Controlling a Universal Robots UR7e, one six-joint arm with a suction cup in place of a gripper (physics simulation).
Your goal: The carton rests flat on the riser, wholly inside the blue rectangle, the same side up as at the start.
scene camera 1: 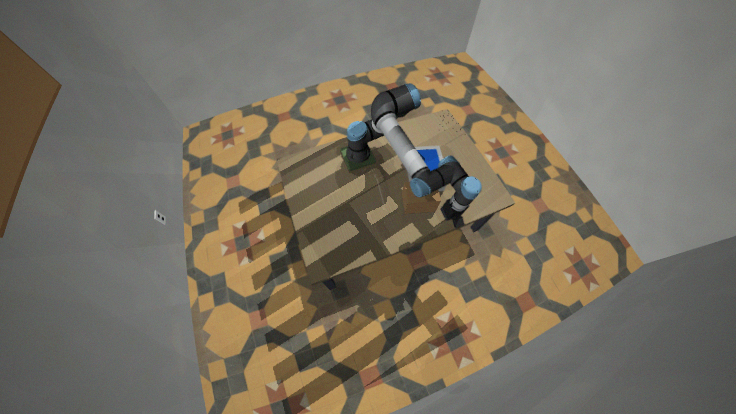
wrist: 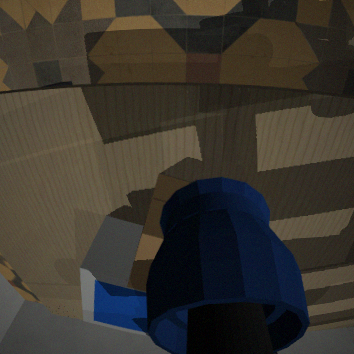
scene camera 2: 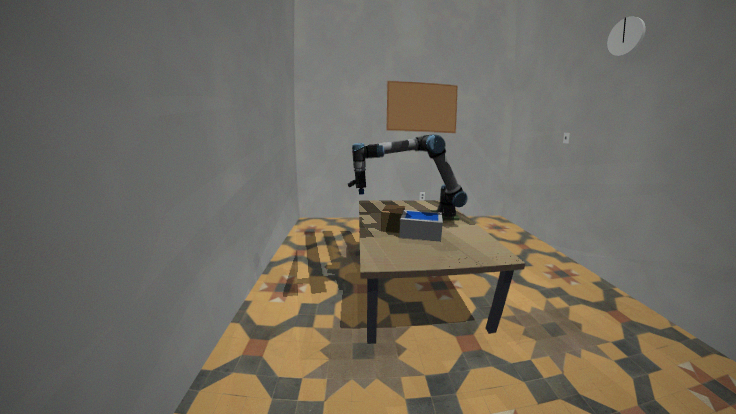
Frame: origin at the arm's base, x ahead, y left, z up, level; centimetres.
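Seen in the pictures: hand at its tool point: (wrist: 214,225) (scene camera 2: 361,193); arm's base at its link origin: (scene camera 1: 358,153) (scene camera 2: 446,213).
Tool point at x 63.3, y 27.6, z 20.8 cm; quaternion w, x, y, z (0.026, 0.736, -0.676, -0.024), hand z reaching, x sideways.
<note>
Pixels of each thing's top centre, then the offset from my tool point to it. Level surfaces: height alone.
- brown carton at its top centre: (wrist: 197,279) (scene camera 1: 422,191) (scene camera 2: 393,208) dx -20.8, dy -2.9, dz -10.3 cm
- riser at its top centre: (wrist: 130,312) (scene camera 1: 427,163) (scene camera 2: 422,215) dx -38.2, dy +7.4, dz -11.3 cm
- blue rectangle at its top centre: (wrist: 130,312) (scene camera 1: 427,163) (scene camera 2: 422,215) dx -38.2, dy +7.4, dz -11.3 cm
- wooden table at its surface level: dz -23.3 cm
A brown carton (scene camera 1: 419,203) (scene camera 2: 391,220) (wrist: 154,220) stands on the table close beside the riser; scene camera 2 shows it to the riser's left. The riser (scene camera 2: 421,230) (wrist: 112,245) is a grey box with a pale rim. The blue rectangle (scene camera 1: 428,158) (scene camera 2: 423,216) (wrist: 115,306) lies on its top, and no carton is on it. My suction cup (scene camera 1: 457,222) (scene camera 2: 361,191) (wrist: 225,250) hangs high above the table's edge, apart from the carton, with nothing attached. In the wrist view the cup hides much of the carton and part of the blue rectangle.
The wooden table (scene camera 1: 486,177) (scene camera 2: 442,257) (wrist: 45,200) bears the riser, the carton and my arm's base (scene camera 1: 358,154) (scene camera 2: 447,208). My forearm passes above the riser and partly hides it in scene camera 1. Striped shadows cross the table.
</note>
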